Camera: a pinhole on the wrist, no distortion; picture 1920 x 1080 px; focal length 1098.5 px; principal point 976.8 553.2 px. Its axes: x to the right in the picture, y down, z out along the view. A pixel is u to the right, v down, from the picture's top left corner.
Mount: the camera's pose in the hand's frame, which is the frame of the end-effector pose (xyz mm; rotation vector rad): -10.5 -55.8 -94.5 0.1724 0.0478 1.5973
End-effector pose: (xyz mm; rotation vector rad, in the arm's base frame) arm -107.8 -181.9 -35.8 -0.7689 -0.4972 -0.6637
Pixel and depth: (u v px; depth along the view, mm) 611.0 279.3 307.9
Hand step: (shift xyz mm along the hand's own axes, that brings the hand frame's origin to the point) 111.2 -178.8 190.6
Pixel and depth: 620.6 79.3 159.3
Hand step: 81.1 -117.0 49.1
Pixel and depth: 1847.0 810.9 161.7
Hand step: -28.5 58.1 80.7
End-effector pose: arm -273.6 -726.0 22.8 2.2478 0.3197 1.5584
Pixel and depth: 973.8 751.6 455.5
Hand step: -28.0 -94.8 366.4
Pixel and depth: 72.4 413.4 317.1
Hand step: 80.3 -338.8 191.9
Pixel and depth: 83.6 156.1 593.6
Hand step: 297.0 -574.6 422.9
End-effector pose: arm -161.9 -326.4 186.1 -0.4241 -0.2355 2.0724
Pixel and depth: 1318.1 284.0 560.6
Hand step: 199.8 79.7 454.0
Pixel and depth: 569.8 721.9 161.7
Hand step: -10.9 -128.8 63.7
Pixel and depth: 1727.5 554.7 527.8
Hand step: 53.9 263.2 455.8
